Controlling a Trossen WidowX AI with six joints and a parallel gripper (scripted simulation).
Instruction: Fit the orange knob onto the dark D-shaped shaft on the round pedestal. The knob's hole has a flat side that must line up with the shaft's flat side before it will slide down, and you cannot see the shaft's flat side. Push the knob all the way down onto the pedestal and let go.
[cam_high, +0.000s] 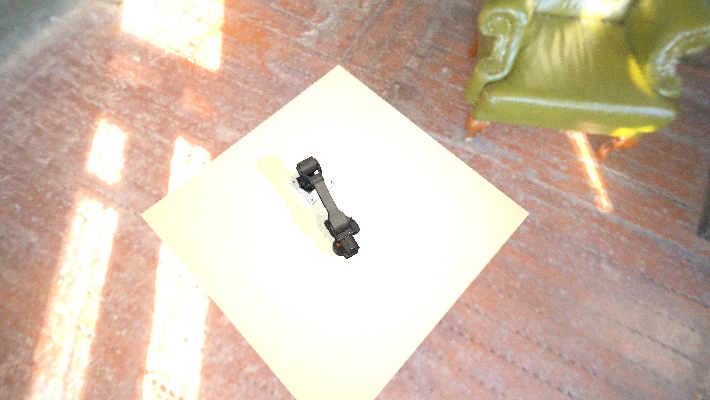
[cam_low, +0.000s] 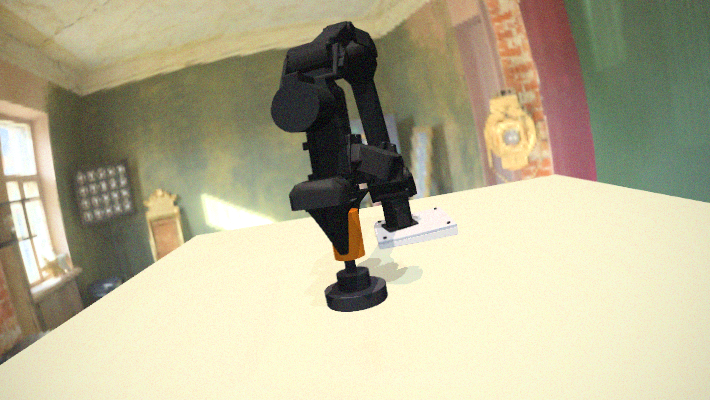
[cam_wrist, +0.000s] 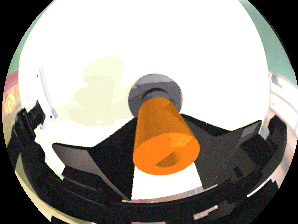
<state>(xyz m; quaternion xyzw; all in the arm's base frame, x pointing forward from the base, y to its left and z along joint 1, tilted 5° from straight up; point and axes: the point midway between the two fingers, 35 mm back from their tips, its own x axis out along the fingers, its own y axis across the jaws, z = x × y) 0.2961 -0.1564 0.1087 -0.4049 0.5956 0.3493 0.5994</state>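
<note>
Right now the orange knob is 2 cm above my gripper tip. The rest, counted from my gripper tip: dark pedestal 4 cm below.
</note>
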